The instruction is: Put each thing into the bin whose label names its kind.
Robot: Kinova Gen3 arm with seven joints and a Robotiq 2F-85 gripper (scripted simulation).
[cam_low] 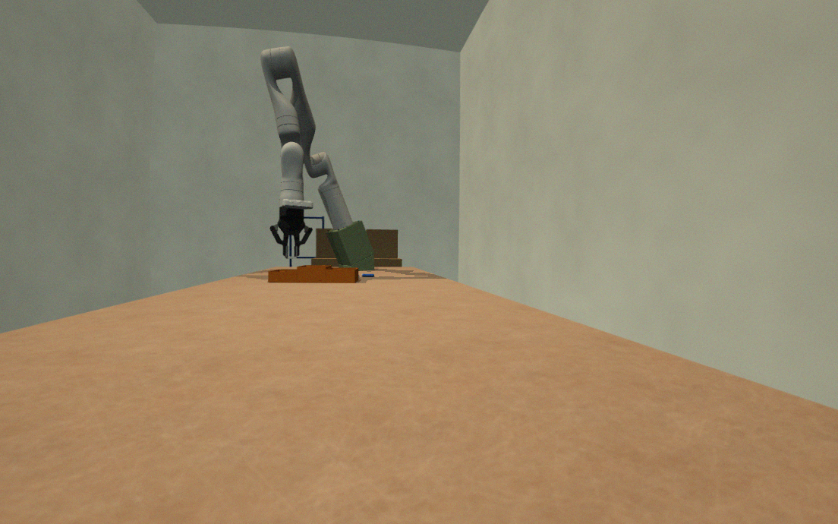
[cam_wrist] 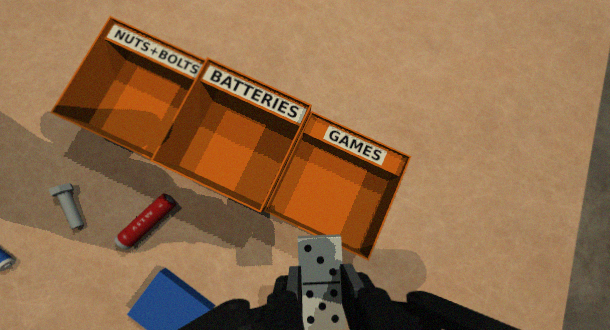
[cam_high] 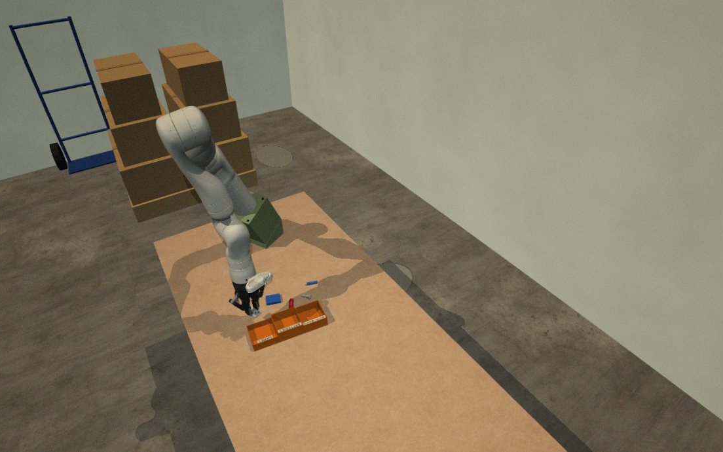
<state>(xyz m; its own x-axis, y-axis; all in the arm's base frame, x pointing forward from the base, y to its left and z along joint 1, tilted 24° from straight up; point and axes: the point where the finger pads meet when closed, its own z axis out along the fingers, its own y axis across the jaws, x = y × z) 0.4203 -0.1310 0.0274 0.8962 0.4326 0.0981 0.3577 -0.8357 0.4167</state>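
Right now my hand is 80 mm past the thin blue stick-like thing, 250 mm to the right of it and 80 mm above it. The rest, counted from my hand: joined orange bins: 70 mm ahead, 90 mm to the left, 60 mm below; then white domino: 20 mm below; then blue block: 70 mm behind, 90 mm to the left, 80 mm below.
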